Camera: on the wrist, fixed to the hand. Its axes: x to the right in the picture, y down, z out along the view.
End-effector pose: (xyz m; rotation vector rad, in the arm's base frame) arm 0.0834 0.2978 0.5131 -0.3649 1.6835 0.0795
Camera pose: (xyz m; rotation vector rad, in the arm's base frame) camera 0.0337 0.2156 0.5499 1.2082 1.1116 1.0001
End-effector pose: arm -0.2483 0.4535 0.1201 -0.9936 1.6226 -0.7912
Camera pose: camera -0.3031 0.4378 0.2057 0.4589 1.2890 0.3256
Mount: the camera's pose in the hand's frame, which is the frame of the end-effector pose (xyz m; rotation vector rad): -0.0150 -0.0694 -0.0744 0.2895 -0.4588 1.6219
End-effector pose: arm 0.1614 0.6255 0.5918 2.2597 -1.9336 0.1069
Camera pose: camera 0.2314 0.6631 0.6571 -0.1424 2.7368 -0.0341
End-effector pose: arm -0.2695 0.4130 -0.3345 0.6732 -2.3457 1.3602
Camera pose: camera -0.2140 0.4518 -0.2571 0.7917 1.7141 -1.2391
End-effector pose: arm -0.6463 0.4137 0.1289 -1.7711 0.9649 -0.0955
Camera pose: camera -0.6541 0.3743 0.2236 -0.3256 1.6160 1.0708
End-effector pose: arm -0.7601 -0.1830 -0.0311 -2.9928 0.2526 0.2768
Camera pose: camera -0.7496 -0.1232 0.0519 -1.6473 2.2297 0.8618
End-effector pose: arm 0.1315 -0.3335 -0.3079 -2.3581 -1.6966 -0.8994
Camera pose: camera 0.0366 -0.3503 -0.2720 -2.6413 0.3871 0.1928
